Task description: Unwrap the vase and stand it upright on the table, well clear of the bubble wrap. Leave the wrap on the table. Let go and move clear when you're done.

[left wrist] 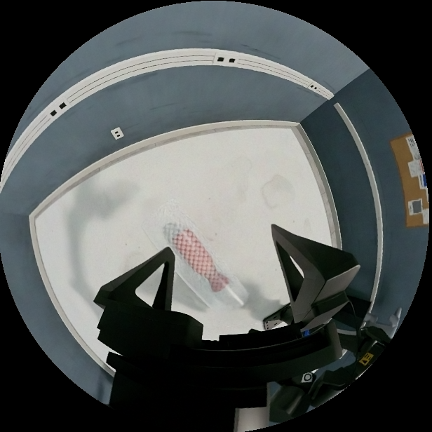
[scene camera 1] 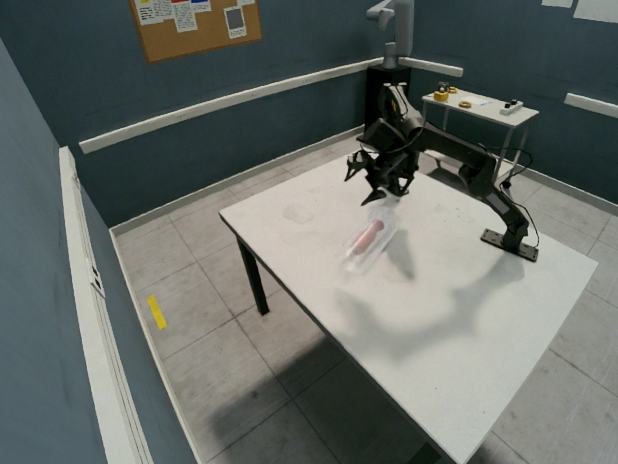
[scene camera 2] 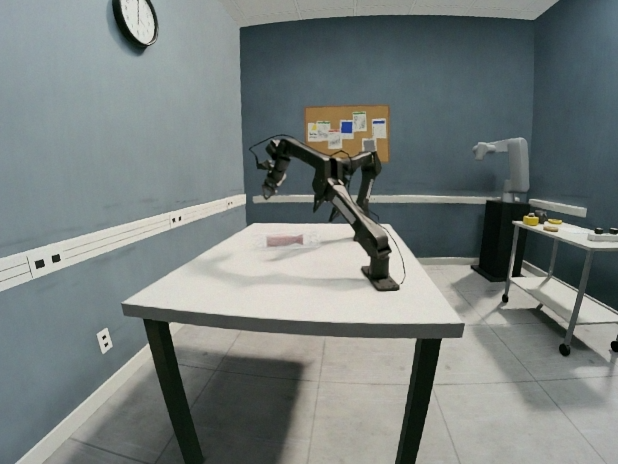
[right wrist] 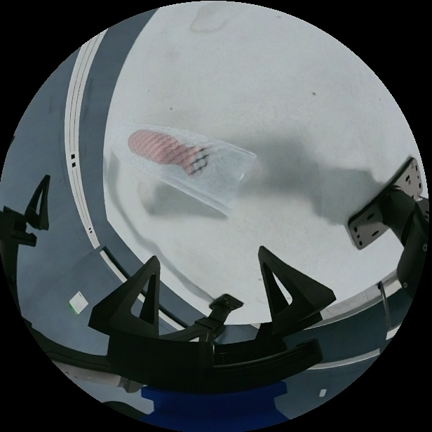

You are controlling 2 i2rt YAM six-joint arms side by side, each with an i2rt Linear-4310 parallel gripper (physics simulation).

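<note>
A pink vase (scene camera 1: 369, 237) (scene camera 2: 285, 240) (left wrist: 194, 252) (right wrist: 157, 147) lies on its side inside clear bubble wrap (scene camera 1: 356, 263) (scene camera 2: 312, 237) (right wrist: 225, 172) on the table. In the right wrist view the wrap extends past the vase's narrower end like a sleeve. My left gripper (scene camera 1: 355, 191) (scene camera 2: 268, 192) (left wrist: 217, 242) is open and empty above the table, apart from the wrap. My right gripper (scene camera 2: 324, 215) (right wrist: 207, 256) is open and empty, also raised above the table. In scene camera 1 the right gripper is partly hidden among the overlapping arms.
The two arms overlap closely in scene camera 1. A black arm base (scene camera 1: 511, 244) (scene camera 2: 380, 279) is fixed on the white table (scene camera 1: 430, 320) (scene camera 2: 300, 305) near its side edge. A white cart (scene camera 1: 492, 114) (scene camera 2: 575, 237) with small items stands beyond the table.
</note>
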